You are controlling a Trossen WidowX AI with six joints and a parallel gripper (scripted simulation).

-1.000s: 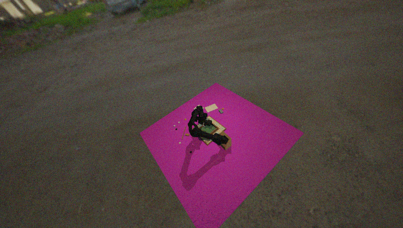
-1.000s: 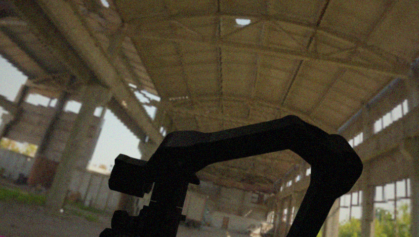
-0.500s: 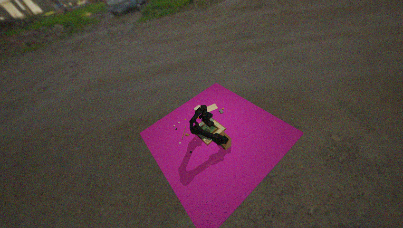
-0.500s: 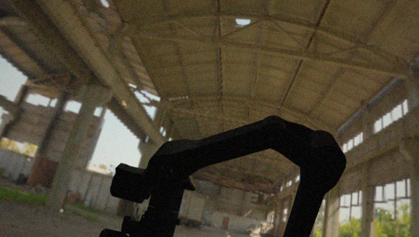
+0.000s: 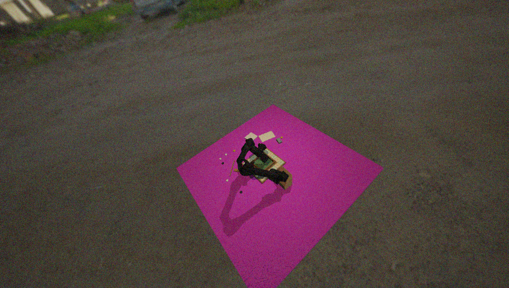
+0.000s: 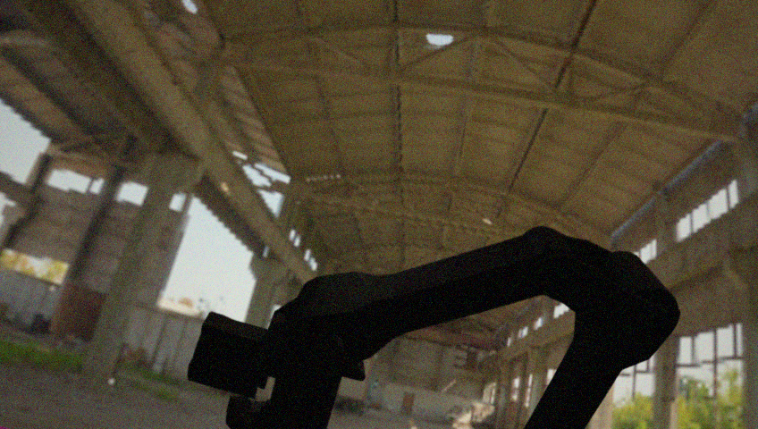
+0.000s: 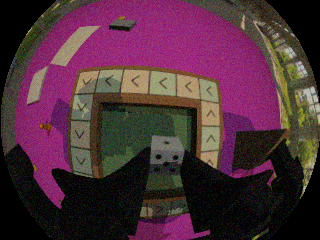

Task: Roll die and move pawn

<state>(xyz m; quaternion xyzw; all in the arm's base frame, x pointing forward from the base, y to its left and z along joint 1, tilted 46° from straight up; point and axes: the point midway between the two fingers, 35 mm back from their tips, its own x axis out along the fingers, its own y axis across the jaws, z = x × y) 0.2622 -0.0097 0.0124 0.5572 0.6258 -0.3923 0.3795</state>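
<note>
My gripper tip is now right at the white die. From my gripper tip the other things lie so: dice tray 1 cm ahead, 2 cm to the left, 7 cm below; small grey block 11 cm ahead, 27 cm to the right, 7 cm below; small green piece 12 cm ahead, 14 cm to the left, 5 cm below.
</note>
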